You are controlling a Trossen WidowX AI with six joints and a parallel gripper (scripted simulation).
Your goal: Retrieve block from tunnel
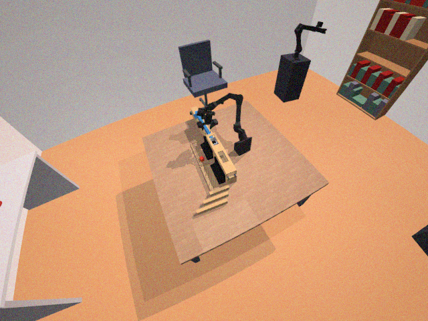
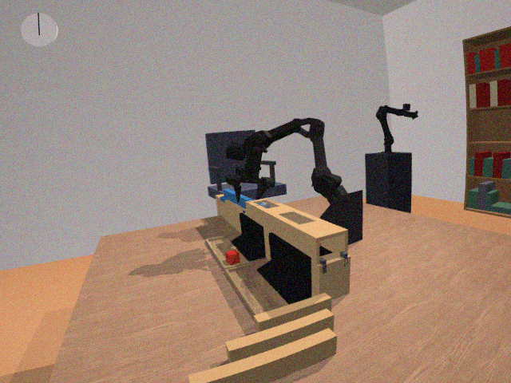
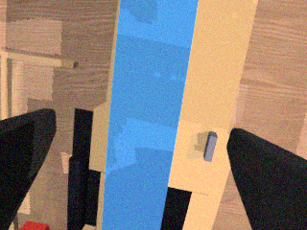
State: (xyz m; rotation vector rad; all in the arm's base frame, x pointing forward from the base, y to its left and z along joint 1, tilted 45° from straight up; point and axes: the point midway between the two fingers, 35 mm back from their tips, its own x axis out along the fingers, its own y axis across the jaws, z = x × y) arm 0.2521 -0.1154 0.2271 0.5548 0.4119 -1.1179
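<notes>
Right now my gripper tip is 7 cm to the right of the tan covered tunnel, 6 cm above it and 2 cm short of it. Round my gripper tip: small red block 23 cm to the left, 12 cm ahead, 11 cm below.
</notes>
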